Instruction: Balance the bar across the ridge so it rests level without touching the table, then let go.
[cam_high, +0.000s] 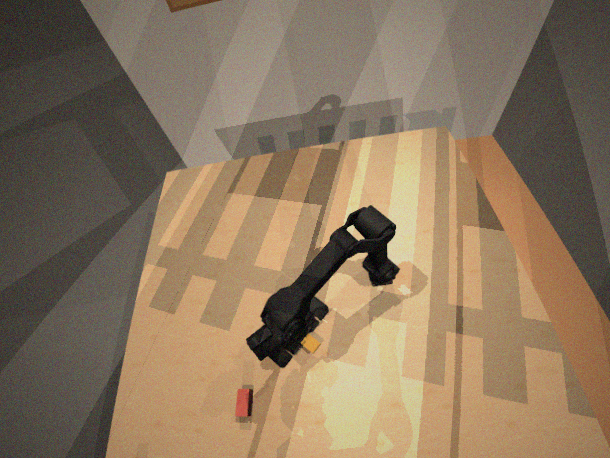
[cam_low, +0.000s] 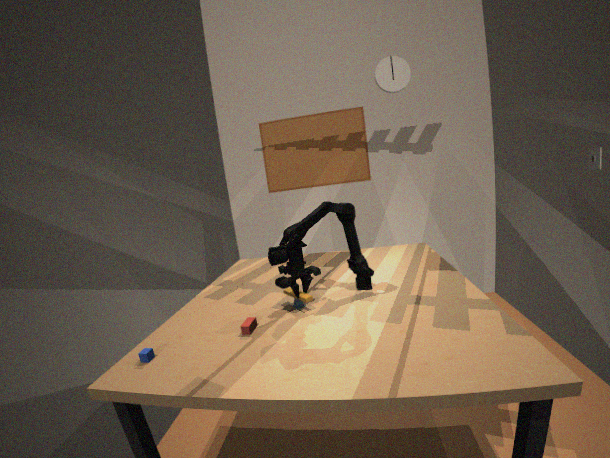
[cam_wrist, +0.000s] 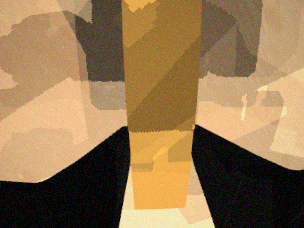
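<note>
Right now the yellow bar is 20 mm ahead of my gripper tip and 20 mm to the right of it. Also, from my gripper tip: red block (180 mm ahead, 150 mm to the left, 40 mm below); small blue cube (480 mm ahead, 330 mm to the left, 40 mm below).
</note>
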